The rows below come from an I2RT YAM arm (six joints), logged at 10 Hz.
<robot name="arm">
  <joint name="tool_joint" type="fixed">
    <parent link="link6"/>
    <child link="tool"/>
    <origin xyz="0 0 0" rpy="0 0 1.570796"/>
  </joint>
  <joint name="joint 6" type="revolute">
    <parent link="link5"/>
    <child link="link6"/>
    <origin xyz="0.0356 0 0.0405" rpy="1.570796 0 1.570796"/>
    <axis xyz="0 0 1"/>
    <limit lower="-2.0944" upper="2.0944"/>
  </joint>
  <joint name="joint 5" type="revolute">
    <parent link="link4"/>
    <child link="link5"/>
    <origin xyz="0.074 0.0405 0.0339" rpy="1.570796 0 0"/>
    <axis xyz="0 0 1"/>
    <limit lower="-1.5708" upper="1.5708"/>
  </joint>
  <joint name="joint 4" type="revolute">
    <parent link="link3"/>
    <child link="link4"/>
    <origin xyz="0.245 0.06 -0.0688"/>
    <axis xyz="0 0 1"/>
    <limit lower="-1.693" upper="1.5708"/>
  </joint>
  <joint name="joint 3" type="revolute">
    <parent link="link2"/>
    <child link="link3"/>
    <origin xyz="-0.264 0 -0.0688" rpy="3.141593 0 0"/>
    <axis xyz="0 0 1"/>
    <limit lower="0" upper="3.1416"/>
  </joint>
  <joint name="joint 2" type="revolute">
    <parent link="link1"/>
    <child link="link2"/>
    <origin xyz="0.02 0.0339 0.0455" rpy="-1.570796 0 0"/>
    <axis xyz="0 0 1"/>
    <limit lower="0" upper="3.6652"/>
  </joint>
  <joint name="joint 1" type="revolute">
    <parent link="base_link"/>
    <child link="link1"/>
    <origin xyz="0 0 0.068"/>
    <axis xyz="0 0 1"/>
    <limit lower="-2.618" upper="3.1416"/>
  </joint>
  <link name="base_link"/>
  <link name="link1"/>
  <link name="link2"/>
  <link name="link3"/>
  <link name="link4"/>
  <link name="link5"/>
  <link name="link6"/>
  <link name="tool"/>
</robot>
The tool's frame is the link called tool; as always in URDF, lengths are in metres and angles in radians.
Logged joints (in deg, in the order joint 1, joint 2, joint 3, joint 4, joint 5, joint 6), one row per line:
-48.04, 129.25, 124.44, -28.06, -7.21, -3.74
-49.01, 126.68, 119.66, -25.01, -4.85, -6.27
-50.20, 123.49, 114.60, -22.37, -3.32, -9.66
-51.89, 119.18, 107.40, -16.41, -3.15, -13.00
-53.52, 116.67, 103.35, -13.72, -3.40, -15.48
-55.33, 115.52, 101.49, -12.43, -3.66, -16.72
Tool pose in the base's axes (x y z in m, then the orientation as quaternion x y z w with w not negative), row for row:
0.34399, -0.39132, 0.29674, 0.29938, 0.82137, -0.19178, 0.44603
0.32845, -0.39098, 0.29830, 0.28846, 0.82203, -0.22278, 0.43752
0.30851, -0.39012, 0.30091, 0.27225, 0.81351, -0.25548, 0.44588
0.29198, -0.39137, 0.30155, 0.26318, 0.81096, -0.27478, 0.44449
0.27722, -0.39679, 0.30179, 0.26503, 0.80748, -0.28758, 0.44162
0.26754, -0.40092, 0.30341, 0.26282, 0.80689, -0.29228, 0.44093
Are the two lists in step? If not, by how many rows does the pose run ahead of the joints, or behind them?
The pose runs 1 row ahead of the joints: the pose in row i belongs to the joints in row i + 1.
